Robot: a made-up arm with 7 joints.
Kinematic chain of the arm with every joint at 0, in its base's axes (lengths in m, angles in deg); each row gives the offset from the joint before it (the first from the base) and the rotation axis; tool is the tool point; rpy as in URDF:
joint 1: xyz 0 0 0.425 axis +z
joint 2: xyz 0 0 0 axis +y
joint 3: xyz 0 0 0.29 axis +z
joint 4: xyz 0.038 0 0 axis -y
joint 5: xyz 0.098 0 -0.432 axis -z
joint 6: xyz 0 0 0 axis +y
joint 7: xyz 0.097 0 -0.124 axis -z
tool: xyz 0 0 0 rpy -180 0 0
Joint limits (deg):
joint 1: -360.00..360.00
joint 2: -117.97..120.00
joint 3: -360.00..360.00
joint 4: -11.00..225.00
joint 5: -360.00..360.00
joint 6: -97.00..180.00
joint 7: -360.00..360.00
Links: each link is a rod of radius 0.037 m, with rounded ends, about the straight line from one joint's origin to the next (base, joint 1, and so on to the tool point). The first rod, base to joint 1, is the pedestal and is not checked.
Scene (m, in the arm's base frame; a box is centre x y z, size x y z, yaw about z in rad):
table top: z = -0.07
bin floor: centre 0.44 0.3 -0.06 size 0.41 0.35 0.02 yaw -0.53
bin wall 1: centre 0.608 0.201 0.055 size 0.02 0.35 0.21 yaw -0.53
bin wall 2: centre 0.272 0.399 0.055 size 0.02 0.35 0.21 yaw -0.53
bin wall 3: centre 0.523 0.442 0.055 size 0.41 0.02 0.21 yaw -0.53
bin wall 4: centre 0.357 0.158 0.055 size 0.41 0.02 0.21 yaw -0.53
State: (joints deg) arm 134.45 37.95 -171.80 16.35 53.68 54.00 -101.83
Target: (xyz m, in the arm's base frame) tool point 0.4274 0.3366 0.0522
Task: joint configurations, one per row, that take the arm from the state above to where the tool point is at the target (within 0.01 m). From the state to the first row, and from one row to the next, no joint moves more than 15 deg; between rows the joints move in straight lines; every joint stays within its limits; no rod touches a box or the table.
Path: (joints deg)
1: 122.90 36.31 -185.75 19.40 54.20 50.52 -101.83
2: 111.35 34.66 -199.69 22.44 54.71 47.05 -101.83
3: 99.80 33.02 -213.64 25.49 55.23 43.57 -101.83
4: 88.25 31.37 -227.58 28.53 55.74 40.10 -101.83
5: 76.70 29.73 -241.53 31.58 56.26 36.62 -101.83
6: 65.15 28.08 -255.47 34.62 56.78 33.15 -101.83
7: 53.60 26.44 -269.42 37.67 57.29 29.67 -101.83
8: 42.05 24.80 -283.37 40.71 57.81 26.19 -101.83
9: 30.50 23.15 -297.31 43.76 58.32 22.72 -101.83
10: 18.95 21.51 -311.26 46.80 58.84 19.24 -101.83
11: 7.40 19.86 -325.20 49.85 59.36 15.77 -101.83
12: 7.98 32.50 -327.15 56.31 58.30 16.65 -101.83
13: 8.56 45.14 -329.10 62.78 57.25 17.53 -101.83
14: 9.14 57.78 -331.05 69.24 56.20 18.41 -101.83

